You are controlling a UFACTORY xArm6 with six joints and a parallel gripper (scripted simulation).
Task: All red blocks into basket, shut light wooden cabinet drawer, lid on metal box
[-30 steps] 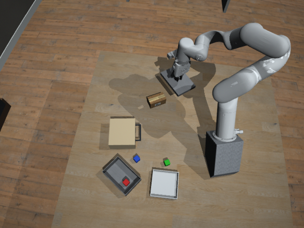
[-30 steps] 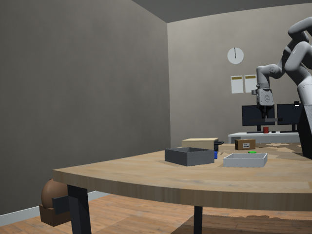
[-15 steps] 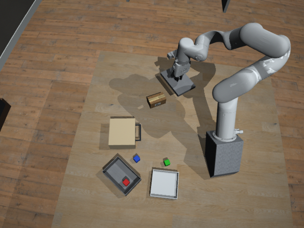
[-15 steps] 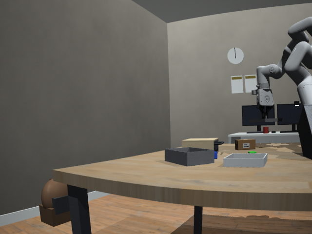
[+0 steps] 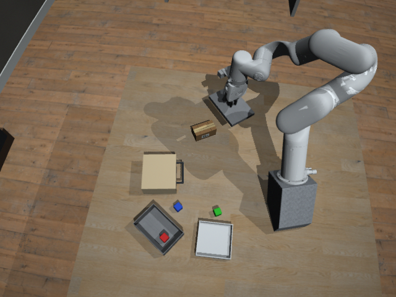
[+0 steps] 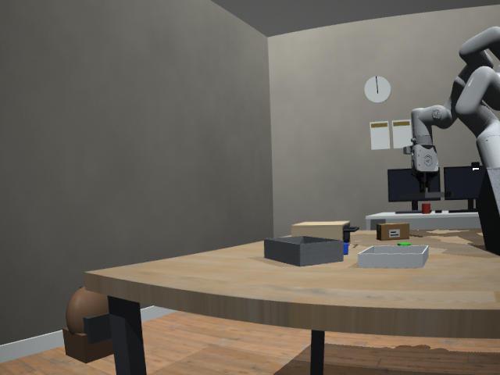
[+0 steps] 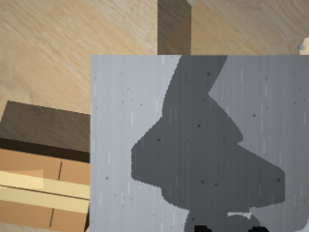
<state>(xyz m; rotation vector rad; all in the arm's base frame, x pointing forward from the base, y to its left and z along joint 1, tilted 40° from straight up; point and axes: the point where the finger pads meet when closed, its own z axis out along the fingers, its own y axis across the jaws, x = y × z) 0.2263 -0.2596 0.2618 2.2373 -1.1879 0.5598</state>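
Right now my hand is 120 mm short of the brown cardboard box, 70 mm to the right of it and 140 mm above it. The rest, counted from my hand: light wooden cabinet: 320 mm ahead, 310 mm to the left, 140 mm below; grey lid: 30 mm below; drawer: 310 mm ahead, 310 mm to the left, 140 mm below.
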